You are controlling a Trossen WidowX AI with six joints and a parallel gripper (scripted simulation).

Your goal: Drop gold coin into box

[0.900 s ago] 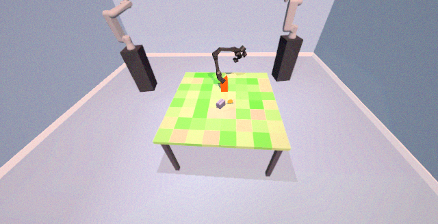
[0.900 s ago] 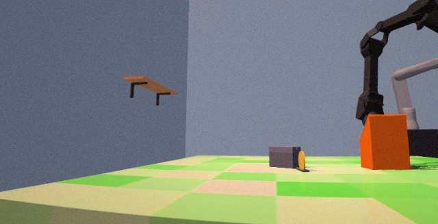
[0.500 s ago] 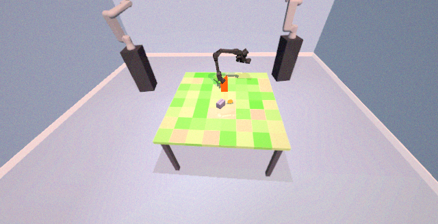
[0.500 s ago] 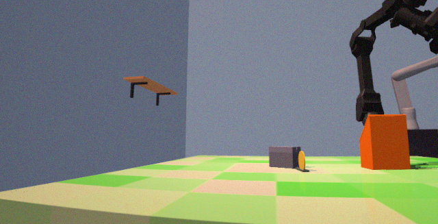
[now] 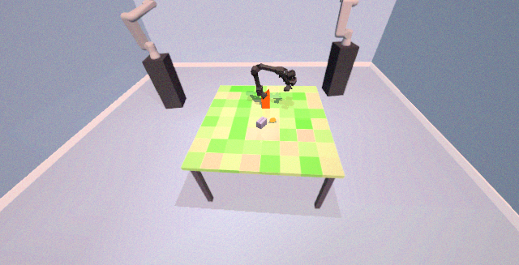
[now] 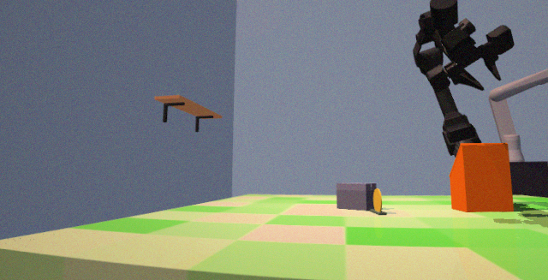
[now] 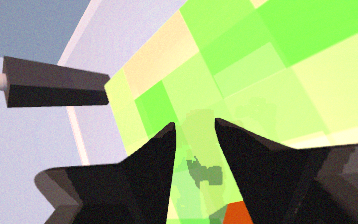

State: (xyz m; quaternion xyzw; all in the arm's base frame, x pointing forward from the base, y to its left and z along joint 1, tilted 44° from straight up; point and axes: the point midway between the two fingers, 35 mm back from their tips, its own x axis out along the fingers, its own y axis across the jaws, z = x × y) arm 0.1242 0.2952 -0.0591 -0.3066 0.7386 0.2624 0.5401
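Now: gripper tip 18 cm short of the coin, 23 cm to the left of it and 25 cm above it.
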